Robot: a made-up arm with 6 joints. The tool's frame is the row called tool. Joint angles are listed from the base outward. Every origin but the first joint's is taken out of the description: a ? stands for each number. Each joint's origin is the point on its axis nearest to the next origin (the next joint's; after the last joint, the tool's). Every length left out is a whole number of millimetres.
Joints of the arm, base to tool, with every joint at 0 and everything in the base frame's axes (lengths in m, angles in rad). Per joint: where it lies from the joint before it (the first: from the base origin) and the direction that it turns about. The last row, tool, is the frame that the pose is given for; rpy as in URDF.
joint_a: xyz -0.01 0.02 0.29 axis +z
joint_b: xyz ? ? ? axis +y
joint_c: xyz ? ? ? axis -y
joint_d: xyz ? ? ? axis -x
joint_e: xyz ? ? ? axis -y
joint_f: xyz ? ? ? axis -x
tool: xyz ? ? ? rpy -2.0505 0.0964 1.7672
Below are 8 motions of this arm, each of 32 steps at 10 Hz.
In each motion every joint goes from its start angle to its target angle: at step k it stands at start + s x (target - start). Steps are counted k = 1, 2, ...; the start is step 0. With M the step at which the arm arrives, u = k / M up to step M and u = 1 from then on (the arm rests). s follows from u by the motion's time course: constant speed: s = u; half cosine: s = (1 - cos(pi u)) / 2; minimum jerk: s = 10 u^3 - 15 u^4 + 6 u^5.
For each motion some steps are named. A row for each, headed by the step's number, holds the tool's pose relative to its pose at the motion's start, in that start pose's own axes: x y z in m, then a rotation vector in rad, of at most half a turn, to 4 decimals.
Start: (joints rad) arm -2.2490 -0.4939 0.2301 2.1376 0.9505 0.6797
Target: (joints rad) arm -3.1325 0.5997 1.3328 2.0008 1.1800 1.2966
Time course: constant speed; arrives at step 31
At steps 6, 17, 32:
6: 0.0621 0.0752 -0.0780 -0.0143 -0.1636 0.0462
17: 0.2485 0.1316 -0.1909 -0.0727 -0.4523 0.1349
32: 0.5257 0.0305 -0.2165 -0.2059 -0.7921 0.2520

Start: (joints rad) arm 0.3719 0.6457 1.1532 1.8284 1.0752 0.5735
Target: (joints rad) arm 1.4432 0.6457 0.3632 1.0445 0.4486 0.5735
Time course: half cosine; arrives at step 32
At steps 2, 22, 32:
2: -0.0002 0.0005 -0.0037 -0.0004 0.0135 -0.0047
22: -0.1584 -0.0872 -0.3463 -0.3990 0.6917 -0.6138
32: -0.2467 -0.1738 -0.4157 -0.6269 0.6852 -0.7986

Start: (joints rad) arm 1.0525 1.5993 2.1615 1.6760 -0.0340 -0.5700
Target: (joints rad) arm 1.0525 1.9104 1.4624 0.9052 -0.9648 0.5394
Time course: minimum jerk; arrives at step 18
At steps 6, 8, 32:
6: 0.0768 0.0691 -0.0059 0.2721 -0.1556 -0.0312
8: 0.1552 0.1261 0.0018 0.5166 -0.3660 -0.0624
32: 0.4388 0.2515 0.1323 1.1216 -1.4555 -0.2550

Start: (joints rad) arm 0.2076 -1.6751 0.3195 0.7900 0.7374 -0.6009
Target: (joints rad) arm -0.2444 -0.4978 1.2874 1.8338 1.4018 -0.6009
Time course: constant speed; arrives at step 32
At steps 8, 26, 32:
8: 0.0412 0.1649 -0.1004 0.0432 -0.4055 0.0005
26: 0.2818 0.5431 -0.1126 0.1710 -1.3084 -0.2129
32: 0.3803 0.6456 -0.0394 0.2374 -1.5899 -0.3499

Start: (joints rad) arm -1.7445 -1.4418 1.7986 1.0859 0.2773 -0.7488
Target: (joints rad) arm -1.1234 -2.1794 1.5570 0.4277 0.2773 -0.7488
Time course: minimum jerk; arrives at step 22
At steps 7, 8, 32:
7: -0.1153 -0.0581 0.0417 -0.0703 0.1657 0.0315
8: -0.1533 -0.0829 0.0596 -0.0993 0.2223 0.0453
32: -0.3917 -0.4388 0.2804 -0.4953 0.6666 0.2562

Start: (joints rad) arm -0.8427 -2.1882 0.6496 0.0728 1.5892 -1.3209
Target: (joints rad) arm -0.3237 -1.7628 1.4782 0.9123 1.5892 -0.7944
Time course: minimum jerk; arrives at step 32
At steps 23, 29, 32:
23: -0.0344 -0.2613 -0.2086 0.6776 -0.8309 0.5333
29: -0.0124 -0.2953 -0.2295 0.7969 -0.9564 0.6188
32: -0.0111 -0.2970 -0.2305 0.8034 -0.9631 0.6234

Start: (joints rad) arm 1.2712 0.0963 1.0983 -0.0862 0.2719 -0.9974
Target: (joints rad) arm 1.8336 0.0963 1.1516 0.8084 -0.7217 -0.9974
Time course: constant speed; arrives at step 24
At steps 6, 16, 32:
6: 0.0369 0.0043 -0.0232 0.2287 0.0877 0.1038
16: 0.1090 0.0100 -0.0634 0.5413 0.2164 0.3318
32: 0.1743 0.0119 -0.0923 0.7159 0.3196 0.5529

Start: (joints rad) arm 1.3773 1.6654 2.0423 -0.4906 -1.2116 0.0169
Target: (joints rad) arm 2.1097 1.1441 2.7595 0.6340 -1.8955 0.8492
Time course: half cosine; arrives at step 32
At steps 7, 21, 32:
7: 0.0916 -0.0608 -0.0052 0.0359 -0.0718 0.2351
21: 0.5503 -0.2013 0.2185 -0.0106 -0.1394 1.1627
32: 0.6380 -0.1763 0.3857 -0.0818 -0.0752 1.2868

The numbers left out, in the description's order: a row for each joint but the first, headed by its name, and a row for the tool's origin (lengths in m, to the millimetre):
joint_b: -0.02 0.05 0
joint_c: 0 0 0.5
joint_d: 0.31 0 0.02
joint_e: 0 -0.2 -0.02
joint_f: -0.03 0 -0.03
tool: 0 -0.01 0.02

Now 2 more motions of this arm.
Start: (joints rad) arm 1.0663 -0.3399 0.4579 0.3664 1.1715 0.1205
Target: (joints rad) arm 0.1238 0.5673 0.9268 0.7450 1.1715 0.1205
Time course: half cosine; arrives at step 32
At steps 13, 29, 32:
13: 0.0187 0.0891 0.0868 0.2362 -0.3905 0.0695
29: -0.1266 0.0743 0.3352 0.7465 -0.9680 0.1852
32: -0.1351 0.0684 0.3430 0.7662 -0.9848 0.1891

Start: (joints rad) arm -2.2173 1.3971 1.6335 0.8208 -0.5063 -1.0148
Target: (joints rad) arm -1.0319 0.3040 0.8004 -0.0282 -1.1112 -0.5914
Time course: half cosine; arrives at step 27
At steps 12, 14, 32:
12: 0.2722 -0.1828 0.0712 0.2971 -0.3555 -0.2996
14: 0.3209 -0.2381 0.1158 0.4018 -0.4852 -0.3668
32: 0.3626 -0.4295 0.3245 0.8587 -1.1567 -0.5369

